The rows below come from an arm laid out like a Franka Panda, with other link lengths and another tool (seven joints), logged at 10 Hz.
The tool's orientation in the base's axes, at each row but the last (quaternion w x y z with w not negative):
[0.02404 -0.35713 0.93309 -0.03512]
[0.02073 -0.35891 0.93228 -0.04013]
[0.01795 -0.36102 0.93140 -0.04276]
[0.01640 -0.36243 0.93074 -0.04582]
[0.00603 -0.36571 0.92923 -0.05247]
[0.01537 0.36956 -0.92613 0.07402]
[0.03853 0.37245 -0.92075 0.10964]
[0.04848 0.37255 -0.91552 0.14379]
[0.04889 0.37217 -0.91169 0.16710]
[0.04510 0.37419 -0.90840 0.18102]
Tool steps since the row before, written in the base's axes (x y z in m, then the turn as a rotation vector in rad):
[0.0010 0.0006 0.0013 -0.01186 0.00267 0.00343]
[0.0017 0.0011 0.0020 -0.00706 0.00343 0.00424]
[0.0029 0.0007 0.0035 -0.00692 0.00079 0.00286]
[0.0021 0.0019 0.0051 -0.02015 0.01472 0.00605]
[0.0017 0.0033 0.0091 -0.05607 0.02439 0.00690]
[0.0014 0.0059 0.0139 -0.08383 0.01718 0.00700]
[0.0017 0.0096 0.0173 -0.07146 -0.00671 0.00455]
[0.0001 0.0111 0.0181 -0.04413 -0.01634 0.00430]
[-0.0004 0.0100 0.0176 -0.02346 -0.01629 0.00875]
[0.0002 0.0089 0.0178 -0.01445 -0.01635 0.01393]
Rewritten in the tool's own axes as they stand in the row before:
[-0.0012 -0.0003 -0.0013 0.00697 0.00958 -0.00438]
[-0.0020 -0.0005 -0.0019 0.00289 0.00687 -0.00490]
[-0.0026 -0.0018 -0.0033 0.00457 0.00496 -0.00335]
[-0.0028 -0.0005 -0.0051 0.00491 0.02377 -0.00839]
[-0.0032 0.0003 -0.0093 0.02466 0.05510 -0.01191]
[-0.0039 0.0015 -0.0146 0.04975 0.06899 -0.01167]
[-0.0051 0.0025 -0.0190 0.05666 0.04414 -0.00365]
[-0.0039 0.0034 -0.0206 0.04343 0.01861 -0.00002]
[-0.0026 0.0022 -0.0200 0.02951 0.00309 -0.00349]
[-0.0022 0.0004 -0.0198 0.02422 -0.00475 -0.00781]

